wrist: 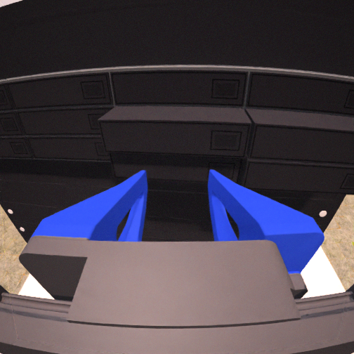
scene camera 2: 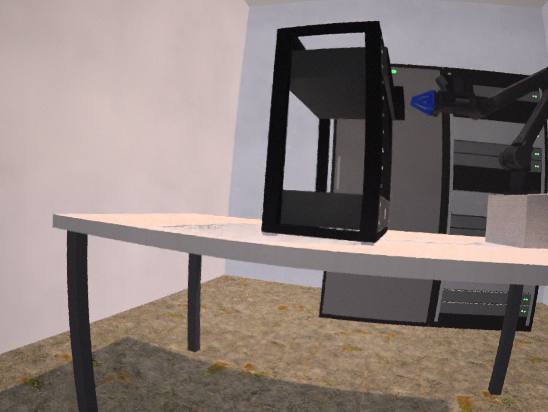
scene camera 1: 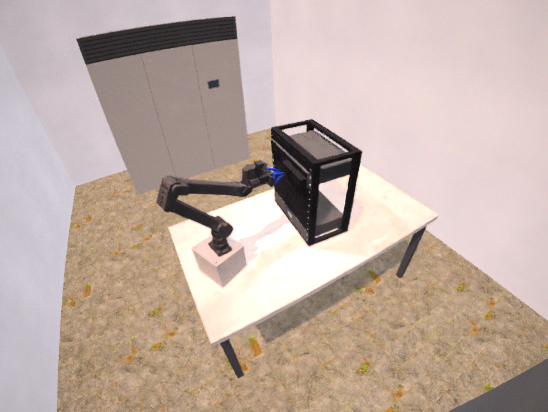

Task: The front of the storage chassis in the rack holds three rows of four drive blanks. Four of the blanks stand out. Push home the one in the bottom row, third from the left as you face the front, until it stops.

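Seen in the pictures: gripper, between the fingertips: (scene camera 2: pixel 411 101) (scene camera 1: pixel 282 171); arm's base, origin of its link: (scene camera 2: pixel 521 194) (scene camera 1: pixel 220 247).
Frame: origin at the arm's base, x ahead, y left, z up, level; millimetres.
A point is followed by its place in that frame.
Note:
The black rack (scene camera 1: pixel 312 212) @[x 479, y -206, z 101 mm] (scene camera 2: pixel 274 150) @[x 865, y 211, z 38 mm] stands on the table, with the dark storage chassis (scene camera 2: pixel 330 67) @[x 730, y 216, z 279 mm] in its upper part. In the wrist view the bottom-row third blank (wrist: pixel 172 170) lies in shadow and seems to stand out a little. Its lower edge shows between my fingertips; its right part is partly hidden. The middle-row third blank (wrist: pixel 170 137) stands out farther, directly above it. The fourth blanks in the middle row (wrist: pixel 300 142) and bottom row (wrist: pixel 295 175) also stand out. My gripper (scene camera 1: pixel 283 175) @[x 445, y 0, z 280 mm] (scene camera 2: pixel 412 103) @[x 445, y 0, z 280 mm] (wrist: pixel 177 178) is partly open and empty, a short gap in front of the blanks.
The top-row third blank (wrist: pixel 170 89) and the left columns look flush. A lower unit (scene camera 2: pixel 320 207) @[x 738, y 208, z -99 mm] sits at the rack's bottom. The arm's pale base block (scene camera 1: pixel 220 262) @[x -53, y -94, z 7 mm] (scene camera 2: pixel 507 220) @[x 84, y 45, z -96 mm] stands on the table (scene camera 1: pixel 280 280) @[x 185, y -272, z -180 mm] (scene camera 2: pixel 150 235) @[x 1131, y 343, z -195 mm]. Tall cabinets (scene camera 1: pixel 120 100) (scene camera 2: pixel 415 150) stand behind.

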